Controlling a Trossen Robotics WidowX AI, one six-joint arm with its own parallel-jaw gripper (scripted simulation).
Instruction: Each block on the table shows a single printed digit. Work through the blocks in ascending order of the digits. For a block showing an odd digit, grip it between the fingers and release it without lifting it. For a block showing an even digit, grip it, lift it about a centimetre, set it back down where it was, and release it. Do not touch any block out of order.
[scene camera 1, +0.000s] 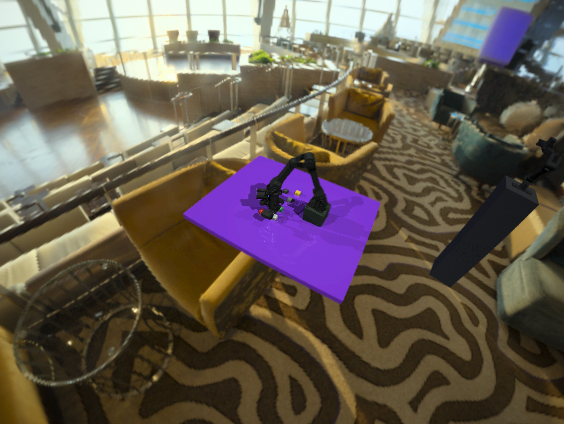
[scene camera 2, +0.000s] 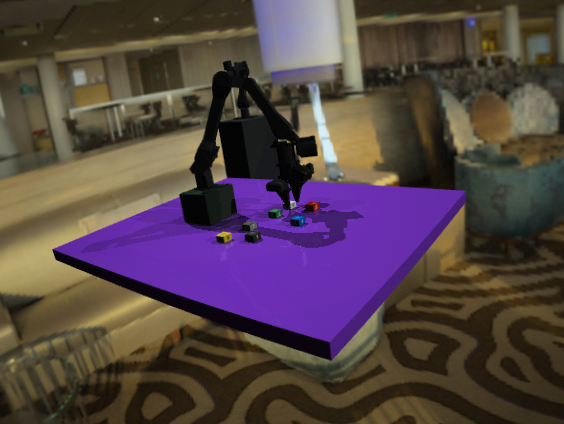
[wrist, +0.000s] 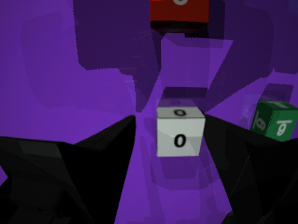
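Looking through scene camera 2, I find my gripper (scene camera 2: 292, 204). The wrist view gives me my gripper again (wrist: 169, 120), and I also see a white block (wrist: 179, 130).
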